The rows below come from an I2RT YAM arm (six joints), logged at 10 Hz.
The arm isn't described. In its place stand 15 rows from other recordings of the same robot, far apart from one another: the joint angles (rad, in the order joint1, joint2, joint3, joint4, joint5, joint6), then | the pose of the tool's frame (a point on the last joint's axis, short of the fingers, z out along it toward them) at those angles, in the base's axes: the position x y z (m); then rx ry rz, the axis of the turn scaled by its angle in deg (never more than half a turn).
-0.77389, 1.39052, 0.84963, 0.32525, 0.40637, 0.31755 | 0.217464, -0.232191, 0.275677, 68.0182, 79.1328, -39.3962
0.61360, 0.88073, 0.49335, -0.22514, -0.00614, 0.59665 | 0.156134, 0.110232, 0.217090, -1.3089, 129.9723, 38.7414
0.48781, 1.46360, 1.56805, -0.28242, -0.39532, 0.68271 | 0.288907, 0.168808, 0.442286, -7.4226, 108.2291, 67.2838
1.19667, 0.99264, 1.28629, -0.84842, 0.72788, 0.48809 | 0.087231, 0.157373, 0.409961, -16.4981, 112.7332, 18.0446
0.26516, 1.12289, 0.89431, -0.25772, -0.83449, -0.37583 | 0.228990, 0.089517, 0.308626, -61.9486, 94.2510, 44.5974
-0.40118, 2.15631, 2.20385, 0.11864, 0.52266, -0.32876 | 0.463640, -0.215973, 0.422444, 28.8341, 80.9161, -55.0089
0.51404, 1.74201, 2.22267, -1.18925, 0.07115, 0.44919 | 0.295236, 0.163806, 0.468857, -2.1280, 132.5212, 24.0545
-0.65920, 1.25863, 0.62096, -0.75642, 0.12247, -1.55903 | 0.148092, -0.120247, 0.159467, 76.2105, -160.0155, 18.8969
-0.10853, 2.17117, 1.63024, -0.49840, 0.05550, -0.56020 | 0.462628, -0.052393, 0.162175, -32.7676, 147.7253, -17.4822
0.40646, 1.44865, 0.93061, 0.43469, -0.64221, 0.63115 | 0.297024, 0.151063, 0.297809, -19.0522, 102.0358, 73.9456
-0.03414, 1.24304, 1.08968, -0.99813, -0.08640, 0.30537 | 0.230840, -0.004810, 0.285334, 25.0178, 154.4770, 11.2038
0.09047, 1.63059, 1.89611, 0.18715, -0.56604, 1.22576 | 0.346855, 0.050637, 0.544724, 10.0495, 75.3915, 83.2948
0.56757, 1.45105, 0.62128, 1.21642, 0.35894, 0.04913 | 0.257595, 0.149398, 0.275832, 0.2966, 69.6884, 18.7302
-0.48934, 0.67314, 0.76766, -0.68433, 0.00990, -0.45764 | 0.125973, -0.067485, 0.299987, 2.3456, 126.8176, -31.4455
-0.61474, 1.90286, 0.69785, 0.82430, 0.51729, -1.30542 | 0.273444, -0.214601, 0.116755, -22.5649, 132.9407, -93.7407
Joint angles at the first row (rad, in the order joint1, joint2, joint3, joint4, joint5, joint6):
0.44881 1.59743 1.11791 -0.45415 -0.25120 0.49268
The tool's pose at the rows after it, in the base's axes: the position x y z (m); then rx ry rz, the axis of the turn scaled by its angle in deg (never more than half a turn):
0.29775, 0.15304, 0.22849, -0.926, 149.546, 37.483
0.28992, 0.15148, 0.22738, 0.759, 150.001, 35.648
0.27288, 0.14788, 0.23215, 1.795, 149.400, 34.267
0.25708, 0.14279, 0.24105, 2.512, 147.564, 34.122
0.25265, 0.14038, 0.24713, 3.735, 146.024, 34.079
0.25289, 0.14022, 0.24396, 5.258, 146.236, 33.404
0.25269, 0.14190, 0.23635, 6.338, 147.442, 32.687
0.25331, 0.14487, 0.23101, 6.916, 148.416, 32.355
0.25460, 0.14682, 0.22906, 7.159, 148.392, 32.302
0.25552, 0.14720, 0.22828, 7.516, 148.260, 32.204
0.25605, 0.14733, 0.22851, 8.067, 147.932, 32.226
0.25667, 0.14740, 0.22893, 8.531, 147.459, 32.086
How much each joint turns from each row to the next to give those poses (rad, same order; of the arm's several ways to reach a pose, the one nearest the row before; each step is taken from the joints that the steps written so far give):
0.00229 -0.00420 -0.00951 -0.00192 0.02670 0.01945
0.00952 -0.02594 -0.02749 -0.00800 0.03166 0.02059
0.01794 -0.07135 -0.05036 -0.01260 0.03471 0.02138
0.01221 -0.08008 -0.04193 -0.00764 0.02366 0.01678
0.00192 -0.03169 -0.00804 0.00116 0.01680 0.01489
0.00076 0.00422 -0.00760 0.00609 0.01334 0.01639
0.00645 0.01448 -0.01299 0.00612 0.00839 0.01639
0.00843 0.01716 -0.00307 0.00420 0.00420 0.01338
0.00416 0.00993 0.00038 0.00993 0.00418 0.00607
0.00001 0.00418 0.00001 0.00569 0.00344 0.00383
0.00001 0.00042 0.00000 0.00538 0.00419 0.00648
0.00000 -0.00001 0.00001 0.00647 0.00688 0.00458

